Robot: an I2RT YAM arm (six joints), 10 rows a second.
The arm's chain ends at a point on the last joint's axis. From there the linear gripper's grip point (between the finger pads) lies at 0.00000 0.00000 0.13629 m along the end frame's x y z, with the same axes.
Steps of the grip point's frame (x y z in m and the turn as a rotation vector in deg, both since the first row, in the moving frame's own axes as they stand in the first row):
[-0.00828, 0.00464, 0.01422, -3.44, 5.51, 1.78]
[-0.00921, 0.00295, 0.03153, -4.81, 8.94, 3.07]
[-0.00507, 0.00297, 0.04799, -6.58, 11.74, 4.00]
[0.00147, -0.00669, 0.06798, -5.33, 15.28, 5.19]
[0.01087, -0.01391, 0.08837, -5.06, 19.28, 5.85]
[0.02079, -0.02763, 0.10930, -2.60, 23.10, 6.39]
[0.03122, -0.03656, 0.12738, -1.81, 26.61, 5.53]
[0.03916, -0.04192, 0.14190, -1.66, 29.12, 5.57]
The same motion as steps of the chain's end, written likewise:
[-0.02123, -0.00373, 0.01509, -3.44, 5.51, 1.78]
[-0.03005, -0.00899, 0.03366, -4.81, 8.94, 3.07]
[-0.03217, -0.01350, 0.05173, -6.58, 11.74, 4.00]
[-0.03378, -0.02082, 0.07338, -5.33, 15.28, 5.19]
[-0.03339, -0.02800, 0.09653, -5.06, 19.28, 5.85]
[-0.03221, -0.03665, 0.12035, -2.60, 23.10, 6.39]
[-0.02952, -0.04370, 0.14187, -1.81, 26.61, 5.53]
[-0.02686, -0.04899, 0.15917, -1.66, 29.12, 5.57]

